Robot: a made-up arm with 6 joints. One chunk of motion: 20 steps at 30 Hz.
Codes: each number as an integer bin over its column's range. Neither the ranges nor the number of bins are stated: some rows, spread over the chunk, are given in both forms.
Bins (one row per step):
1: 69 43 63 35 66 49
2: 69 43 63 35 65 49
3: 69 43 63 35 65 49
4: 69 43 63 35 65 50
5: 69 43 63 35 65 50
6: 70 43 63 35 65 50
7: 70 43 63 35 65 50
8: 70 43 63 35 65 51
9: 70 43 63 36 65 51
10: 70 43 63 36 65 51
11: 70 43 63 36 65 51
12: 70 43 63 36 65 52
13: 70 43 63 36 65 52
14: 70 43 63 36 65 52
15: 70 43 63 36 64 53
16: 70 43 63 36 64 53
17: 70 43 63 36 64 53
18: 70 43 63 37 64 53
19: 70 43 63 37 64 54
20: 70 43 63 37 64 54
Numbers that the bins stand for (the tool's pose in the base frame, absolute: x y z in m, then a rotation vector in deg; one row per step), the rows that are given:
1: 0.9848 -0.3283 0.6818 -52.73 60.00 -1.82
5: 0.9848 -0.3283 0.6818 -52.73 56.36 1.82
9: 1.0354 -0.3283 0.6818 -49.09 56.36 5.45
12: 1.0354 -0.3283 0.6818 -49.09 56.36 9.09
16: 1.0354 -0.3283 0.6818 -49.09 52.73 12.73
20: 1.0354 -0.3283 0.6818 -45.45 52.73 16.36
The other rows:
2: 0.9848 -0.3283 0.6818 -52.73 56.36 -1.82
3: 0.9848 -0.3283 0.6818 -52.73 56.36 -1.82
4: 0.9848 -0.3283 0.6818 -52.73 56.36 1.82
6: 1.0354 -0.3283 0.6818 -52.73 56.36 1.82
7: 1.0354 -0.3283 0.6818 -52.73 56.36 1.82
8: 1.0354 -0.3283 0.6818 -52.73 56.36 5.45
10: 1.0354 -0.3283 0.6818 -49.09 56.36 5.45
11: 1.0354 -0.3283 0.6818 -49.09 56.36 5.45
13: 1.0354 -0.3283 0.6818 -49.09 56.36 9.09
14: 1.0354 -0.3283 0.6818 -49.09 56.36 9.09
15: 1.0354 -0.3283 0.6818 -49.09 52.73 12.73
17: 1.0354 -0.3283 0.6818 -49.09 52.73 12.73
18: 1.0354 -0.3283 0.6818 -45.45 52.73 12.73
19: 1.0354 -0.3283 0.6818 -45.45 52.73 16.36

